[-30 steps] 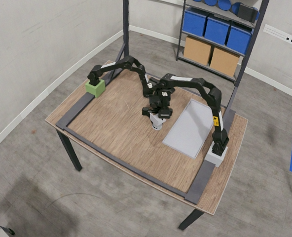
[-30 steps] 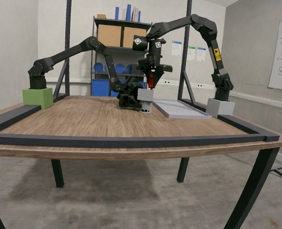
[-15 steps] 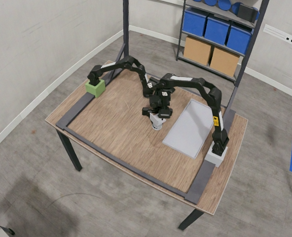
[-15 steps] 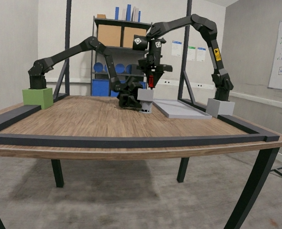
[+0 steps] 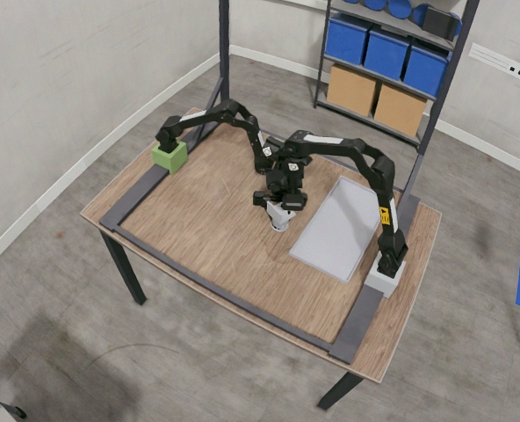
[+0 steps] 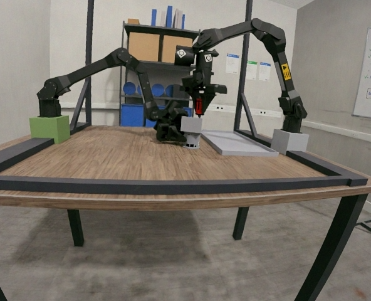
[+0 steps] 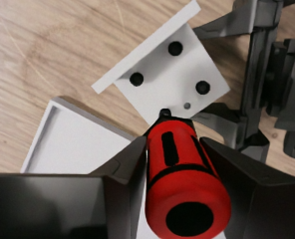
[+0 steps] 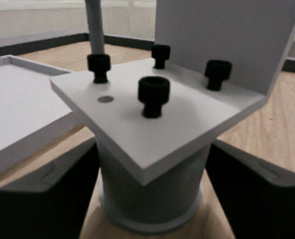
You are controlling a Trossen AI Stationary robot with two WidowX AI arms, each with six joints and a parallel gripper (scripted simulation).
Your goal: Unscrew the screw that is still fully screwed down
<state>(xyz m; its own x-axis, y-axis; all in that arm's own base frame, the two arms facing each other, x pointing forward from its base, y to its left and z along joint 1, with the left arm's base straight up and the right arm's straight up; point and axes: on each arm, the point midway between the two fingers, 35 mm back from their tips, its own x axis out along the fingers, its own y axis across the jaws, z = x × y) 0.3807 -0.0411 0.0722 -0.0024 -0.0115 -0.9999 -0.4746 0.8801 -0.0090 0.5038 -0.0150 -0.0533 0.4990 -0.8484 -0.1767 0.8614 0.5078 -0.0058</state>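
Observation:
My left gripper is now 3 cm above the red screwdriver. Round my left hand: grey joint module (1 cm ahead, 2 cm to the right, 13 cm below); grey bracket (1 cm ahead, 2 cm to the right, 8 cm below); shallow grey tray (12 cm behind, 17 cm to the left, 15 cm below).
Right now my right hand is 2 cm short of the grey joint module and 2 cm to the right of it. The rest, counted from my right hand: grey bracket 2 cm ahead, 2 cm to the left, 4 cm above; then red screwdriver 1 cm ahead, 4 cm to the left, 10 cm above; then shallow grey tray 10 cm behind, 21 cm to the left, 3 cm below.

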